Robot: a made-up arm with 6 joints. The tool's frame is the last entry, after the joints.
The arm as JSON. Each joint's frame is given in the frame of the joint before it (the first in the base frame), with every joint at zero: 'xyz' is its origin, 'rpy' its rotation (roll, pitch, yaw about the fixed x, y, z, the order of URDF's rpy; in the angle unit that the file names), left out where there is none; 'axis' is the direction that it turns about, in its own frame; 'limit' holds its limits. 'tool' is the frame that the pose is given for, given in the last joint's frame.
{
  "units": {
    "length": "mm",
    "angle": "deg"
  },
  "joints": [
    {
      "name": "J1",
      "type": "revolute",
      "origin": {
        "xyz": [
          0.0,
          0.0,
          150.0
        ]
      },
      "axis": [
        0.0,
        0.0,
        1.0
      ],
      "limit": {
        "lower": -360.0,
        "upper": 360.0
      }
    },
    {
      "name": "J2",
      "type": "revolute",
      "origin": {
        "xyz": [
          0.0,
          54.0,
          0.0
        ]
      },
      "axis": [
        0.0,
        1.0,
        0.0
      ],
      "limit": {
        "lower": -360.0,
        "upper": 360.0
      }
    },
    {
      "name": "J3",
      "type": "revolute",
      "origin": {
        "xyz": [
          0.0,
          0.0,
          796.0
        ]
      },
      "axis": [
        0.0,
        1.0,
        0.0
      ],
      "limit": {
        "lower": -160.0,
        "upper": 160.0
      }
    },
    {
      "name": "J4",
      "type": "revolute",
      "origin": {
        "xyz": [
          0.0,
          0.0,
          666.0
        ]
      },
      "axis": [
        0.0,
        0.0,
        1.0
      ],
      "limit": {
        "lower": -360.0,
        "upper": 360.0
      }
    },
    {
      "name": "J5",
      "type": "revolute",
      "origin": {
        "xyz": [
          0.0,
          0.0,
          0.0
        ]
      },
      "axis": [
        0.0,
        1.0,
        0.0
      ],
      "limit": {
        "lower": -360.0,
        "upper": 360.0
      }
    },
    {
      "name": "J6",
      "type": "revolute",
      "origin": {
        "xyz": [
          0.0,
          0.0,
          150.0
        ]
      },
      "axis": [
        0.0,
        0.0,
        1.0
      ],
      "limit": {
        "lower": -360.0,
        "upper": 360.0
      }
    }
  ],
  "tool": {
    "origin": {
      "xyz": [
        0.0,
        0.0,
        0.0
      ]
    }
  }
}
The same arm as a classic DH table. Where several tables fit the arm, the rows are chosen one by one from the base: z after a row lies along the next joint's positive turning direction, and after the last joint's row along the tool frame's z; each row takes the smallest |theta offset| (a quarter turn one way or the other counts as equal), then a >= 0, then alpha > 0; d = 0 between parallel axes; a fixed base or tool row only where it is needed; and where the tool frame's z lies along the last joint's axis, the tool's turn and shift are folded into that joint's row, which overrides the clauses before.
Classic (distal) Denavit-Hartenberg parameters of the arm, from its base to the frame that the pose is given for. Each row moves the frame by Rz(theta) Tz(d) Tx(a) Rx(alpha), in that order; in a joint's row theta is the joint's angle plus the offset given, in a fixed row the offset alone. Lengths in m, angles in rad.
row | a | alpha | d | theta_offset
J1 | 0 | -1.5708 | 0.15 | 0
J2 | 0.796 | 0 | 0 | -1.5708
J3 | 0 | 1.5708 | 0.054 | 1.5708
J4 | 0 | -1.5708 | 0.666 | 0
J5 | 0 | 1.5708 | 0 | 0
J6 | 0 | 0 | 0.15 | 0
Joint limits (rad, base to tool): -6.2832..6.2832 -6.2832..6.2832 -2.7925..2.7925 -6.2832..6.2832 -6.2832..6.2832 -6.2832..6.2832

